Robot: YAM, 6 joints.
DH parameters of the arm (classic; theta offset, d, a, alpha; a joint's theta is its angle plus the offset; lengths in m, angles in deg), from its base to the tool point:
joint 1: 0 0.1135 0.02 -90
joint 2: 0 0 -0.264 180
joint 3: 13.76 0 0.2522 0
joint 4: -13.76 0 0.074 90
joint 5: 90 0 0 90
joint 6: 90 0.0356 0 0
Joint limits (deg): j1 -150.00..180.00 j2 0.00..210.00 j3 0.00..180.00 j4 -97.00..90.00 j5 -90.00..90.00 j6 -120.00..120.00
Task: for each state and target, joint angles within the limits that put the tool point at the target. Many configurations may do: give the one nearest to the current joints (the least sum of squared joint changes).
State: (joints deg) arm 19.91 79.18 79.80 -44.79 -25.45 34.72
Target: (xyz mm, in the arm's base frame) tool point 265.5 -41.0 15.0
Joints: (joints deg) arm -11.31 125.69 54.22 -40.56 -19.44 34.72
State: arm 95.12 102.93 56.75 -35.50 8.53 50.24
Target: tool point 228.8 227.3 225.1
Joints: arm 46.35 91.20 64.47 -35.18 14.06 50.24
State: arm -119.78 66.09 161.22 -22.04 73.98 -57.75
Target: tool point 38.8 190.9 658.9
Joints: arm -111.63 62.43 163.29 -21.52 74.46 -57.75
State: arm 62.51 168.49 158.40 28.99 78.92 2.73
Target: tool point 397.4 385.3 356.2
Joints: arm 47.80 159.84 168.67 37.86 87.81 2.73
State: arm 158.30 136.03 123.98 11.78 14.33 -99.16
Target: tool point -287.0 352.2 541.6
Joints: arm 130.37 120.84 140.28 16.32 15.46 -99.16
